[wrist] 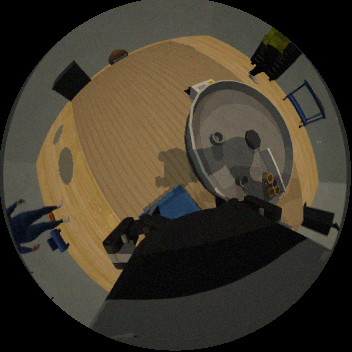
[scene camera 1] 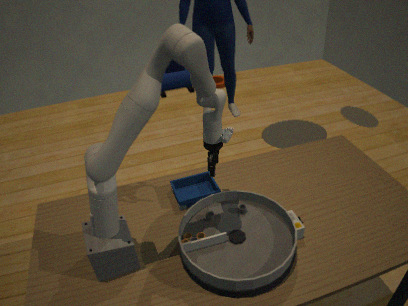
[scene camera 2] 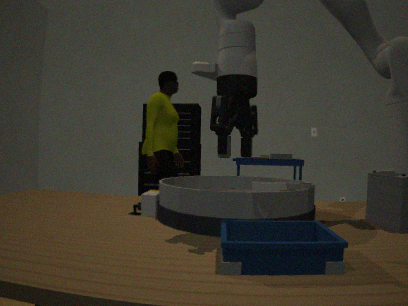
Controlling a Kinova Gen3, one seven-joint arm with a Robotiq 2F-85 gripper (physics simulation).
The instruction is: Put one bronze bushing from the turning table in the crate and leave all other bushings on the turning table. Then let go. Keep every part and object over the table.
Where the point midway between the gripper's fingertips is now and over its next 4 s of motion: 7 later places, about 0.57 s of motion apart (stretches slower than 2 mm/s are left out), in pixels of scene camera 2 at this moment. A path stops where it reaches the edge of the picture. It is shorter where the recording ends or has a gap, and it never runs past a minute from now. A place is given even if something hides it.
The gripper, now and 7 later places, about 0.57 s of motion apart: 235,157; 236,157; 235,155; 218,160; 217,153; 219,99; 239,110; 285,130
